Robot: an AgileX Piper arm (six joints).
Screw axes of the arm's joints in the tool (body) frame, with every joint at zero. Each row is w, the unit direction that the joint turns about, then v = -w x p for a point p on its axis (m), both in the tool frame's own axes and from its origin. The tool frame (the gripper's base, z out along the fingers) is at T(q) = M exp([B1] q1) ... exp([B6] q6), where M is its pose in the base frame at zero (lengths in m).
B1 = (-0.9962, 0, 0.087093, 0, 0.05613, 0)
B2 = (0, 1, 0, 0.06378, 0, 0.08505)
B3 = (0, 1, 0, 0.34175, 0, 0.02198)
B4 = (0, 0, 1, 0, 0, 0)
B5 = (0, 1, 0, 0.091, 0, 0)
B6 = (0, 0, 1, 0, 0, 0)
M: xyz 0.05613 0 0.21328 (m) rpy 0 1.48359 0 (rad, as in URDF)
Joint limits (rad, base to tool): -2.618..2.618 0..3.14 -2.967..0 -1.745..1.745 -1.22..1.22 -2.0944..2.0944
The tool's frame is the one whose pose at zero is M.
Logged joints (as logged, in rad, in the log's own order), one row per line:
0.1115, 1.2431, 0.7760, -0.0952, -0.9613, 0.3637
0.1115, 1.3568, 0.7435, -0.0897, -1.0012, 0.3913
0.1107, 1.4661, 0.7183, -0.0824, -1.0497, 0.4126
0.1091, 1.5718, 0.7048, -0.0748, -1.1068, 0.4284
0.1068, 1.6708, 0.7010, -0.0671, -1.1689, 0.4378
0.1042, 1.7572, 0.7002, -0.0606, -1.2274, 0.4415
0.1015, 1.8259, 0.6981, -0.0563, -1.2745, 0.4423
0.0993, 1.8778, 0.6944, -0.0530, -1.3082, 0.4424
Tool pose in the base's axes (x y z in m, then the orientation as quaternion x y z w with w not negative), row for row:
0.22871, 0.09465, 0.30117, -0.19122, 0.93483, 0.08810, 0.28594
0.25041, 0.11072, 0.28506, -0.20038, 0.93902, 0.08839, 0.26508
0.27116, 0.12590, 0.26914, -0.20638, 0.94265, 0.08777, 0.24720
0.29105, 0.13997, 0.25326, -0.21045, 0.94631, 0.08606, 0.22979
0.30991, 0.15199, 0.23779, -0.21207, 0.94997, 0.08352, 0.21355
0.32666, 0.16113, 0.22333, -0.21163, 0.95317, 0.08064, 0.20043
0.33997, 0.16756, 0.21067, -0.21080, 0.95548, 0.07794, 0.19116
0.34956, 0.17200, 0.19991, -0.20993, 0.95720, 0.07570, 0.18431
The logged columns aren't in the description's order. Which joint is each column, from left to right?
Columns, left to right: q4, q2, q5, q6, q3, q1.
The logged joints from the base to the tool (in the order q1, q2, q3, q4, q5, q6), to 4 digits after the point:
0.3637, 1.2431, -0.9613, 0.1115, 0.7760, -0.0952
0.3913, 1.3568, -1.0012, 0.1115, 0.7435, -0.0897
0.4126, 1.4661, -1.0497, 0.1107, 0.7183, -0.0824
0.4284, 1.5718, -1.1068, 0.1091, 0.7048, -0.0748
0.4378, 1.6708, -1.1689, 0.1068, 0.7010, -0.0671
0.4415, 1.7572, -1.2274, 0.1042, 0.7002, -0.0606
0.4423, 1.8259, -1.2745, 0.1015, 0.6981, -0.0563
0.4424, 1.8778, -1.3082, 0.0993, 0.6944, -0.0530

